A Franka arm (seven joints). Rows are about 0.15 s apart.
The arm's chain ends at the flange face. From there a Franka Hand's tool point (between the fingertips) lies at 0.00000 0.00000 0.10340 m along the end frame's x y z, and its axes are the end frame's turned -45 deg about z.
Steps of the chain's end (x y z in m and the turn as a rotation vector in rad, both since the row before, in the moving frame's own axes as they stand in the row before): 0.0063, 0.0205, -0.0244, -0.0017, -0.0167, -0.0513; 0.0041, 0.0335, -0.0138, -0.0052, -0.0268, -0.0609; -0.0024, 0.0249, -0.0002, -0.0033, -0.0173, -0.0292; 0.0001, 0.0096, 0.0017, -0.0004, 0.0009, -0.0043; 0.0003, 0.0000, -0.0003, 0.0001, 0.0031, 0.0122; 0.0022, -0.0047, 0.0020, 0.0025, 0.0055, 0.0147
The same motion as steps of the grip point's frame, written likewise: -0.0114, 0.0179, -0.0244, 0.0106, -0.0130, -0.0513; -0.0232, 0.0251, -0.0138, 0.0153, -0.0226, -0.0609; -0.0208, 0.0149, -0.0002, 0.0099, -0.0146, -0.0292; -0.0067, 0.0070, 0.0017, -0.0009, 0.0004, -0.0043; 0.0004, 0.0004, -0.0003, -0.0021, 0.0023, 0.0122; 0.0055, -0.0015, 0.0020, -0.0021, 0.0057, 0.0147
